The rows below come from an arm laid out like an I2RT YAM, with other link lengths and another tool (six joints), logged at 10 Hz.
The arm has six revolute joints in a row. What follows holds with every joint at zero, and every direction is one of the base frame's. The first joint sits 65.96 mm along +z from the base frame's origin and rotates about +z. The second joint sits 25.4 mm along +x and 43.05 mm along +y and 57.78 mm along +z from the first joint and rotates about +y. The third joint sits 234.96 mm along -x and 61.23 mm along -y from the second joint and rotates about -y. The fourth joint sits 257.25 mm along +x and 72.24 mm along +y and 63 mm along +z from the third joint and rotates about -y. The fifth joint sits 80.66 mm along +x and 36.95 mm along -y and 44.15 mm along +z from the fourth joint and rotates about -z. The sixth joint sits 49.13 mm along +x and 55.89 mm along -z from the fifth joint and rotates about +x. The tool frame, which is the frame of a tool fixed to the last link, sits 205 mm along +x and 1 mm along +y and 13 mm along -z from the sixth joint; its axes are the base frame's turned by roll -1.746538, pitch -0.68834 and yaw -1.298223 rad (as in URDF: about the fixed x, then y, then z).
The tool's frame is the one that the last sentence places.
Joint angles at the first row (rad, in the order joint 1, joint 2, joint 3, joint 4, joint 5, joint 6):
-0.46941, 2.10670, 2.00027, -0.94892, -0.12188, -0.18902
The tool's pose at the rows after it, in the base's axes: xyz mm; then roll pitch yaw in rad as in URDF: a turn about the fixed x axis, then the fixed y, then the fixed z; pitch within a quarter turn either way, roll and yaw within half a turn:
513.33 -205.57 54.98 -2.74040 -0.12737 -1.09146
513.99 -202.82 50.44 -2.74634 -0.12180 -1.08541
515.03 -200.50 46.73 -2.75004 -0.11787 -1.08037
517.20 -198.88 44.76 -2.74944 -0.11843 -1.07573
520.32 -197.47 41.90 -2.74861 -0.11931 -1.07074
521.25 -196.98 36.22 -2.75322 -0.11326 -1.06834
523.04 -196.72 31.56 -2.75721 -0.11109 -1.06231
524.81 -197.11 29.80 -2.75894 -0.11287 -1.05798
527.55 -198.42 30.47 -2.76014 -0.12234 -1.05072
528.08 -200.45 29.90 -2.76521 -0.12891 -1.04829
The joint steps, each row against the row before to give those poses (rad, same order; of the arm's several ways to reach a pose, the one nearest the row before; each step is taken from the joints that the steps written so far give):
0.00421, 0.01069, 0.00344, 0.00076, 0.00000, 0.00000
0.00571, 0.00877, 0.00001, 0.00075, 0.00152, -0.00039
0.00496, 0.00765, 0.00003, 0.00228, 0.00077, 0.00000
0.00420, 0.00533, -0.00002, 0.00612, -0.00039, -0.00038
0.00457, 0.00954, 0.00265, 0.00802, -0.00038, -0.00038
0.00153, 0.01411, 0.00346, 0.00303, 0.00000, -0.00038
0.00190, 0.01447, 0.00643, 0.00347, 0.00000, -0.00420
0.00116, 0.00916, 0.00725, 0.00190, 0.00077, -0.00380
0.00153, 0.00650, 0.00959, 0.00303, 0.00305, -0.00801
0.00000, 0.00345, 0.00266, 0.00268, 0.00610, -0.00535

